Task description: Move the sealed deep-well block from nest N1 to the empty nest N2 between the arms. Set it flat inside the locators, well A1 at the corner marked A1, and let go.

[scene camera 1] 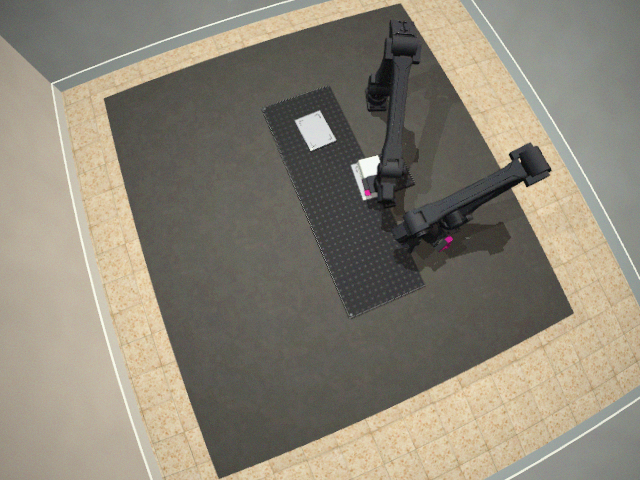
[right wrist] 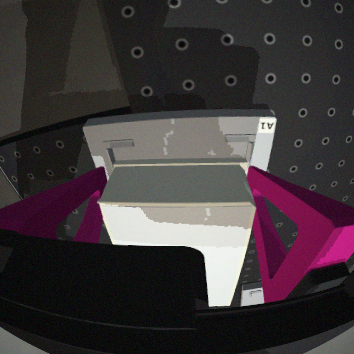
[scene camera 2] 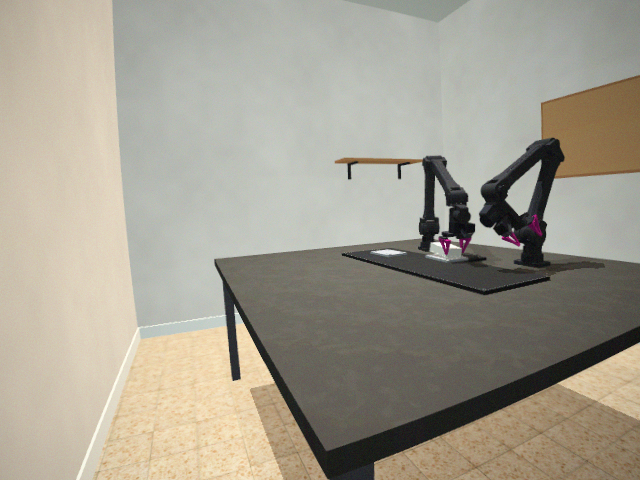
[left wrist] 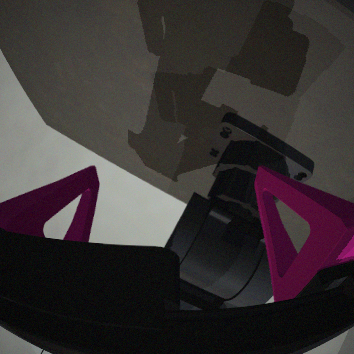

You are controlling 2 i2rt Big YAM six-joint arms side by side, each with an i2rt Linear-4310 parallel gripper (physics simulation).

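Frame: origin at the left arm's base, x ahead, y left, z up, level; metres.
Seen in the pictures: left gripper, between the fingertips: [scene camera 1: 440,238] [scene camera 2: 530,240] [left wrist: 176,174]; right gripper, between the fingertips: [right wrist: 176,174] [scene camera 2: 454,253]; left arm's base, origin of its link: [scene camera 1: 445,221] [scene camera 2: 531,264] [left wrist: 259,153]; right arm's base, origin of its link: [scene camera 1: 375,100] [scene camera 2: 428,249].
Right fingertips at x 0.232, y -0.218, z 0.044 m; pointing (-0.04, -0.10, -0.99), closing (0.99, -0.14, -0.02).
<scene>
Pixels of each thing's middle, then the offset from my right fingertips to it. "pt": a spot on its surface instead. Level surfaces: height alone.
- white block, middle of its body: [right wrist: 181,247] [scene camera 1: 371,173] [scene camera 2: 445,249] dx -0.005, dy -0.063, dz +0.011 m
- nest N2, middle of its body: [right wrist: 183,206] [scene camera 1: 370,179] [scene camera 2: 446,257] dx -0.003, dy -0.055, dz -0.024 m
- A1 label, a spot on its surface: [right wrist: 266,125] pt dx +0.057, dy +0.015, dz -0.020 m
- Nest N1, middle of its body: [right wrist: 271,295] [scene camera 1: 315,130] [scene camera 2: 388,252] dx +0.130, dy -0.344, dz -0.024 m
- black perforated board, height of its surface: dz -0.032 m
- dark table, height of its surface: dz -0.044 m
The white block [scene camera 1: 369,166] [scene camera 2: 436,249] [right wrist: 175,185] is between the fingers of my right gripper [scene camera 2: 454,252] [right wrist: 176,174], which is shut on it. It looks about level, over nest N2 [scene camera 1: 357,175] [right wrist: 170,132]. In the right wrist view, two corner locators show beyond its far edge and the A1 label [right wrist: 266,125] is at the nest's far right corner. I cannot tell whether its underside touches the nest, nor which corner holds well A1. Nest N1 [scene camera 1: 315,130] [scene camera 2: 388,252] is a bare white plate. My left gripper [scene camera 2: 528,240] [left wrist: 176,174] is open and empty, raised off the table.
Both nests are on the black perforated board [scene camera 1: 330,206] [scene camera 2: 485,287] on the dark table [scene camera 1: 206,258] [scene camera 2: 361,330]. The left arm's forearm [scene camera 1: 465,193] is close beside the right arm's wrist. The right arm's base [left wrist: 270,145] shows in the left wrist view.
</scene>
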